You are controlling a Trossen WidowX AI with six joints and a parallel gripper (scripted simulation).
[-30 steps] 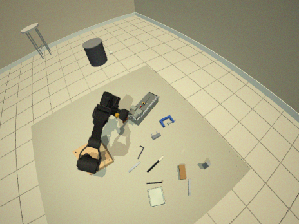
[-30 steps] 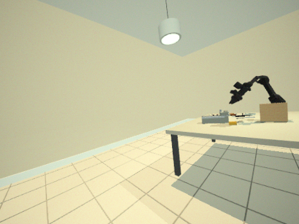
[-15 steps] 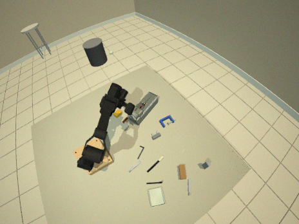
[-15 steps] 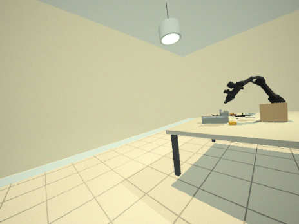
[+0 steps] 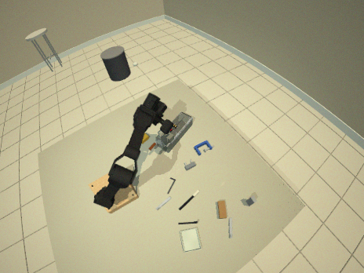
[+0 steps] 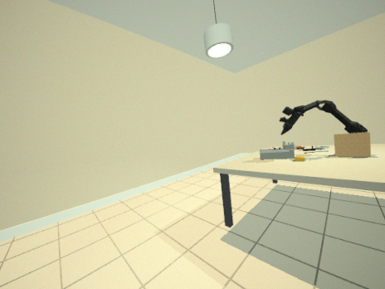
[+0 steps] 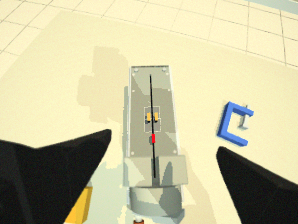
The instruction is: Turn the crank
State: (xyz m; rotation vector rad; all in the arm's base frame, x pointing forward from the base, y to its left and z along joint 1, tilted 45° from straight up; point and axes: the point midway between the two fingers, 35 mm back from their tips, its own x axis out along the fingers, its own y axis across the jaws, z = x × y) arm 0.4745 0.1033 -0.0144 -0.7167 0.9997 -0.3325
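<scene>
The red pointer lies 120 mm below my gripper tip, 20 mm ahead of it and 10 mm to the left of it. The rest, counted from my gripper tip: grey clamp: 200 mm to the right, 190 mm below, 20 mm behind; brown crank handle: 130 mm behind, 120 mm below; orange block: 190 mm below, 130 mm to the left, 120 mm behind.
</scene>
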